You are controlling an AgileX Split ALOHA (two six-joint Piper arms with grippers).
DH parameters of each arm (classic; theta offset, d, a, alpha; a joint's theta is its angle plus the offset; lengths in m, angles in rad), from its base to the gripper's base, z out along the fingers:
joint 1: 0 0.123 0 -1.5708
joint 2: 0.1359 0 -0.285 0
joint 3: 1.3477 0 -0.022 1.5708
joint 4: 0 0.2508 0 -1.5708
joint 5: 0 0 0.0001 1.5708
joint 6: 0 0.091 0 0
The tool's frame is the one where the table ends.
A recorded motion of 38 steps. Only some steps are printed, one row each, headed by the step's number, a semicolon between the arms.
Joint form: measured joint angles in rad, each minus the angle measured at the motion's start. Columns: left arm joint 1, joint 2, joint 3, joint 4, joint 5, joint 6; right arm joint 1, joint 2, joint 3, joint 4, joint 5, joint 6.
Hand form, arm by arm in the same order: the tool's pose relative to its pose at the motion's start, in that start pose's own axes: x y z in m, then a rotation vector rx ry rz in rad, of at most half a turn. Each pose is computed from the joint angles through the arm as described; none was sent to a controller.
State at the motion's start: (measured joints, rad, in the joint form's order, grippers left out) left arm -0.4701 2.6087 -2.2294 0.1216 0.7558 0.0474; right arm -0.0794 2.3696 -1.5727 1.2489 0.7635 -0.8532
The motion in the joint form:
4: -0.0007 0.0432 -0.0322 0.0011 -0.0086 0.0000; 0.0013 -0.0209 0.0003 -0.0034 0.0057 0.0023
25: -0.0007 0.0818 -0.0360 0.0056 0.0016 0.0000; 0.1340 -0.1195 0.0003 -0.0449 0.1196 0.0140
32: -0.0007 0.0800 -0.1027 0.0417 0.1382 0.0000; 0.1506 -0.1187 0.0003 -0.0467 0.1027 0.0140
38: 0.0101 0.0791 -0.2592 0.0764 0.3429 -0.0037; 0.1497 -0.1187 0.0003 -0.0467 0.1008 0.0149
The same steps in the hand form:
4: 0.0037 -0.0021 0.0141 0.0007 0.0022 0.0023; -0.0033 0.0073 -0.0056 -0.0075 -0.0085 -0.0145
25: 0.0156 -0.0048 0.0311 0.0028 0.0469 0.0086; 0.0137 0.0892 -0.0007 -0.1399 0.1127 -0.1805
32: 0.0104 0.0007 0.0174 -0.0270 0.1170 0.0266; 0.0162 0.0935 0.0039 -0.1337 0.1132 -0.1913
38: -0.0068 0.0164 -0.0152 -0.0747 0.1700 0.0101; 0.0159 0.0931 0.0037 -0.1320 0.1112 -0.1898

